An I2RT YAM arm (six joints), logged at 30 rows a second.
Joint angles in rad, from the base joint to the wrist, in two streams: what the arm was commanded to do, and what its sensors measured. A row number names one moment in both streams.
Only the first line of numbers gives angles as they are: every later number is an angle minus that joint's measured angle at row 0.
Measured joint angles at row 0:
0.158, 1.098, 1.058, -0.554, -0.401, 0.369
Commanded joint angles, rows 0 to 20:
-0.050, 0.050, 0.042, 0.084, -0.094, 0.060
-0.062, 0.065, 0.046, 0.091, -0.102, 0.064
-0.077, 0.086, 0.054, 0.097, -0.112, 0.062
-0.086, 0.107, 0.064, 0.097, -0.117, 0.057
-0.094, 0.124, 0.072, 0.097, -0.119, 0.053
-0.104, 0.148, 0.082, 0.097, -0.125, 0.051
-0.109, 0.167, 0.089, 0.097, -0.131, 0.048
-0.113, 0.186, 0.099, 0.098, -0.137, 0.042
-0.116, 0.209, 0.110, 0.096, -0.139, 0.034
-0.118, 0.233, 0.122, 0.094, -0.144, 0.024
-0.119, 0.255, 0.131, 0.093, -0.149, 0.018
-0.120, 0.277, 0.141, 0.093, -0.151, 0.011
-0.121, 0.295, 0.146, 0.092, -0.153, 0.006
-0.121, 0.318, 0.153, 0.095, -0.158, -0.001
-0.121, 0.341, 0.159, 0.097, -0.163, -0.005
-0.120, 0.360, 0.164, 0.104, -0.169, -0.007
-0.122, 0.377, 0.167, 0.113, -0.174, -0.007
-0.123, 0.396, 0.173, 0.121, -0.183, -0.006
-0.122, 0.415, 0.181, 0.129, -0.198, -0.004
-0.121, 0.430, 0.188, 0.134, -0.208, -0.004
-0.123, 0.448, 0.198, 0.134, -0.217, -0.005
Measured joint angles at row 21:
-0.125, 0.411, 0.164, 0.096, -0.193, 0.015
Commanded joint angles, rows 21 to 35:
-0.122, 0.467, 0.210, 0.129, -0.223, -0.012
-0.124, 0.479, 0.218, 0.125, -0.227, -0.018
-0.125, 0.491, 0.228, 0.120, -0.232, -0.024
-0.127, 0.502, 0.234, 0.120, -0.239, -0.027
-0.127, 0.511, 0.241, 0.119, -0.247, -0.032
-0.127, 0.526, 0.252, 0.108, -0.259, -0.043
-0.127, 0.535, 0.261, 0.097, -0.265, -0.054
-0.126, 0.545, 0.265, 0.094, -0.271, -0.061
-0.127, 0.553, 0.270, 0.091, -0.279, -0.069
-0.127, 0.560, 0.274, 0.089, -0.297, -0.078
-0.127, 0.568, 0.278, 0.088, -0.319, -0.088
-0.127, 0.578, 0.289, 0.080, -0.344, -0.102
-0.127, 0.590, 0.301, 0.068, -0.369, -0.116
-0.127, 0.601, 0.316, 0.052, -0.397, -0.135
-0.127, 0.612, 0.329, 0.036, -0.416, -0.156
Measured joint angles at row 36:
-0.167, 0.552, 0.302, 0.071, -0.269, -0.075
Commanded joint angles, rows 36 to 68:
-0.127, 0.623, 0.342, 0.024, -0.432, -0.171
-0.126, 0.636, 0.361, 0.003, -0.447, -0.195
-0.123, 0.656, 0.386, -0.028, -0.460, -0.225
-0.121, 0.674, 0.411, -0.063, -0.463, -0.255
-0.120, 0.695, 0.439, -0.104, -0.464, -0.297
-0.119, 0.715, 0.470, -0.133, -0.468, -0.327
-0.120, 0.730, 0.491, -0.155, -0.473, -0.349
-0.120, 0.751, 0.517, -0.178, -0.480, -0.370
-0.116, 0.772, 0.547, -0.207, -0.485, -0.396
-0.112, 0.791, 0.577, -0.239, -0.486, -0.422
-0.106, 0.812, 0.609, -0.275, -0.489, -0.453
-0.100, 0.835, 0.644, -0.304, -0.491, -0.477
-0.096, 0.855, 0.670, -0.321, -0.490, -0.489
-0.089, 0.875, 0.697, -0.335, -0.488, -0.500
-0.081, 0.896, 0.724, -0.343, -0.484, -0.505
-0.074, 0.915, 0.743, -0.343, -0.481, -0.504
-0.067, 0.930, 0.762, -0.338, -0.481, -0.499
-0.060, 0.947, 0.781, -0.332, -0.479, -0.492
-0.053, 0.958, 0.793, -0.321, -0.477, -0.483
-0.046, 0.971, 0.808, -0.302, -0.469, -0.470
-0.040, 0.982, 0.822, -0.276, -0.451, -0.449
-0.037, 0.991, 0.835, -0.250, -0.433, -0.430
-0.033, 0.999, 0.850, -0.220, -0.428, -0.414
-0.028, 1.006, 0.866, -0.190, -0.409, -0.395
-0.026, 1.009, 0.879, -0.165, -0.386, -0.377
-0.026, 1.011, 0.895, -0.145, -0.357, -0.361
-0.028, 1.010, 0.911, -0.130, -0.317, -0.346
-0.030, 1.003, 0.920, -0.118, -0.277, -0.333
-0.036, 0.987, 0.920, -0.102, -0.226, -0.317
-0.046, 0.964, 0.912, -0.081, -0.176, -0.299
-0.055, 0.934, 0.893, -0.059, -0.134, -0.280
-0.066, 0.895, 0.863, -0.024, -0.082, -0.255
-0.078, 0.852, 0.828, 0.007, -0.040, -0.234
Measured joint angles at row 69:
-0.058, 0.947, 0.883, -0.080, -0.221, -0.296
